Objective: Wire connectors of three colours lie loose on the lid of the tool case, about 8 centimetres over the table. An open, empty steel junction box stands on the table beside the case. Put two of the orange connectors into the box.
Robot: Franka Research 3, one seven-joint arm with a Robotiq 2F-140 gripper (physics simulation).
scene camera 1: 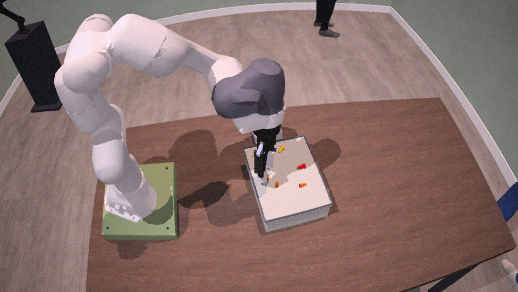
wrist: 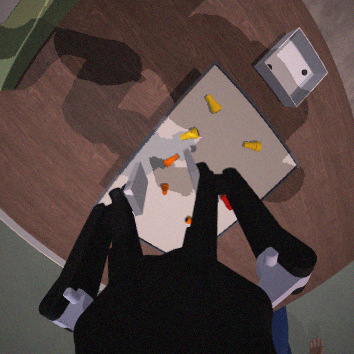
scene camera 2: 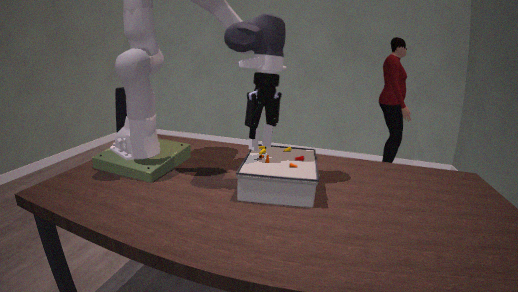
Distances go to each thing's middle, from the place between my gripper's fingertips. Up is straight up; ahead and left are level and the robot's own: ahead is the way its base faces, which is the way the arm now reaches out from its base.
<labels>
My hand is 7 cm short of the tool case (scene camera 1: pixel 288 205), 7 cm above it and 2 cm to the right of it. From my hand the other things lie so: steel junction box (wrist: pixel 292 68): 28 cm to the left, 10 cm below, 1 cm behind.
</labels>
